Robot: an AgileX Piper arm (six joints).
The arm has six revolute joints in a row. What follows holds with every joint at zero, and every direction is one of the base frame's.
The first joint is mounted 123 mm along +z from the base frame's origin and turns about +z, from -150 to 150 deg.
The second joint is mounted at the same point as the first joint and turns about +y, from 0 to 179.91 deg.
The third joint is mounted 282.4 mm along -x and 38.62 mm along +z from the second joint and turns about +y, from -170 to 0 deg.
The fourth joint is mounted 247.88 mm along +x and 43.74 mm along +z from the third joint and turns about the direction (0.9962, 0, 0.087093), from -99.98 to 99.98 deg.
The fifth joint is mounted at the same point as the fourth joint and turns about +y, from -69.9 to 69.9 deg.
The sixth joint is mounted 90.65 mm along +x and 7.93 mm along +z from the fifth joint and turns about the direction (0.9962, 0, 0.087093), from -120 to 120 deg.
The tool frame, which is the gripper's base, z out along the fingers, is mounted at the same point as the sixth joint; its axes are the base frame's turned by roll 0, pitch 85 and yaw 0 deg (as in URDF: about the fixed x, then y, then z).
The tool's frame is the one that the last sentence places.
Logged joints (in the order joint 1, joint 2, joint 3, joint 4, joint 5, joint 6), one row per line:
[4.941 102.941 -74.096 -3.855 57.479 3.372]
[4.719 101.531 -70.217 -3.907 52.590 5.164]
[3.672 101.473 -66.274 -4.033 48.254 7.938]
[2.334 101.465 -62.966 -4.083 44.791 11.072]
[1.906 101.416 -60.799 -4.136 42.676 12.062]
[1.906 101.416 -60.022 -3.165 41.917 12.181]
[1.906 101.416 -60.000 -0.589 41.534 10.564]
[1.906 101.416 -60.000 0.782 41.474 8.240]
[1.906 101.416 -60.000 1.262 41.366 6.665]
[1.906 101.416 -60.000 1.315 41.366 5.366]
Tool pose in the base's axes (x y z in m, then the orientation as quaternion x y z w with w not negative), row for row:
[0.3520 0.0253 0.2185 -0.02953 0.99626 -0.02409 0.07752]
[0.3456 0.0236 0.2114 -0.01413 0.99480 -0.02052 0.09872]
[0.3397 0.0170 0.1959 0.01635 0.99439 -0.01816 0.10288]
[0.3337 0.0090 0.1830 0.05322 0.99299 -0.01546 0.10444]
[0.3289 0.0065 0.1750 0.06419 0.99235 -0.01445 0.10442]
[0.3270 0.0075 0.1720 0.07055 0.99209 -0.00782 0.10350]
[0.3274 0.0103 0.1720 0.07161 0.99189 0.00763 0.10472]
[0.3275 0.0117 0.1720 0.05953 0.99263 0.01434 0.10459]
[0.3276 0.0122 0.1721 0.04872 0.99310 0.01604 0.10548]
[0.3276 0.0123 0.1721 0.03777 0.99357 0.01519 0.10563]
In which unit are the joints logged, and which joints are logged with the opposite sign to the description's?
The joints are logged in degrees. Opposite sign: none.
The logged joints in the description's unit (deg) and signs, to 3 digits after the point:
[4.941 102.941 -74.096 -3.855 57.479 3.372]
[4.719 101.531 -70.217 -3.907 52.590 5.164]
[3.672 101.473 -66.274 -4.033 48.254 7.938]
[2.334 101.465 -62.966 -4.083 44.791 11.072]
[1.906 101.416 -60.799 -4.136 42.676 12.062]
[1.906 101.416 -60.022 -3.165 41.917 12.181]
[1.906 101.416 -60.000 -0.589 41.534 10.564]
[1.906 101.416 -60.000 0.782 41.474 8.240]
[1.906 101.416 -60.000 1.262 41.366 6.665]
[1.906 101.416 -60.000 1.315 41.366 5.366]

